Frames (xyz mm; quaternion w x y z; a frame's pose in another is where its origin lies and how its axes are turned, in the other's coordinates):
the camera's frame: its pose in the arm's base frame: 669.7 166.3 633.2 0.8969 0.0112 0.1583 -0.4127
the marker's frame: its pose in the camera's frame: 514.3 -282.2 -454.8 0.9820 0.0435 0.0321 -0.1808
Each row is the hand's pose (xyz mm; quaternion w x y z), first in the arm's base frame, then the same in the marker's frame.
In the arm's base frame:
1: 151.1 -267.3 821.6 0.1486 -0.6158 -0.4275 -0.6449
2: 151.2 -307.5 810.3 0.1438 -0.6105 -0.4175 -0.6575
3: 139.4 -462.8 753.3 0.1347 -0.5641 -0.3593 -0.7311
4: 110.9 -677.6 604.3 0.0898 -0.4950 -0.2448 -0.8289
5: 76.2 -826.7 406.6 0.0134 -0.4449 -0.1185 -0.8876
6: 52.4 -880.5 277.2 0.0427 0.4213 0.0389 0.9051
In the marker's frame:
1: -427.2 -543.3 566.4 0.3959 -0.1442 -0.7431 -0.5199
2: -387.2 -555.3 565.8 0.4011 -0.1434 -0.7317 -0.5322
3: -232.0 -611.0 548.0 0.4475 -0.1270 -0.6595 -0.5905
4: 0.9 -689.7 454.7 0.4893 -0.1194 -0.5239 -0.6869
5: 187.5 -745.3 297.8 0.4848 -0.1392 -0.3833 -0.7737
6: 269.6 -767.8 184.0 0.4642 -0.1611 -0.2971 -0.8187

